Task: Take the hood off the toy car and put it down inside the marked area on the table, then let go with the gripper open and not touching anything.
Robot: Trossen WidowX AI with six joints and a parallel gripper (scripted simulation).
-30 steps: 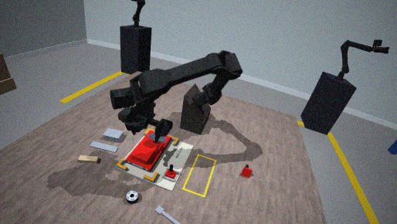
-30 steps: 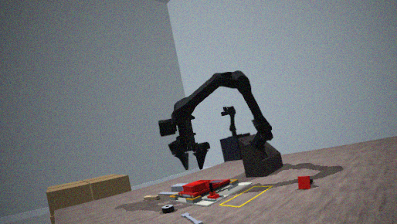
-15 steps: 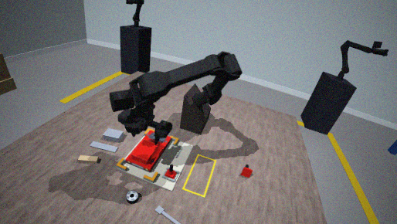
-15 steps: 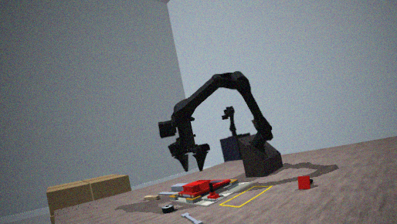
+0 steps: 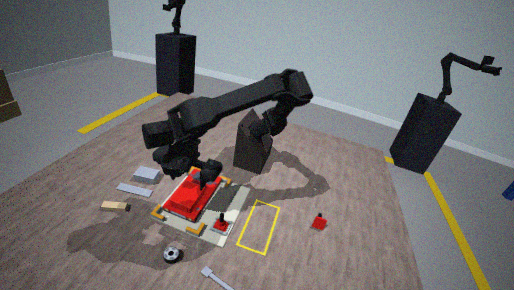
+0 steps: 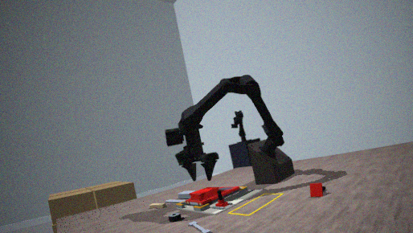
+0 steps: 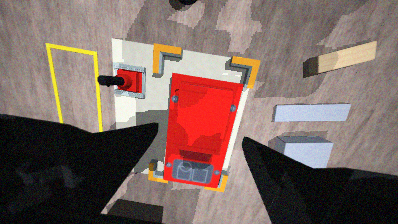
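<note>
Now: gripper tip 5 cm above the hood. From my gripper tip the other things lie so: wooden block: 18 cm to the right, 12 cm ahead, 8 cm below.
</note>
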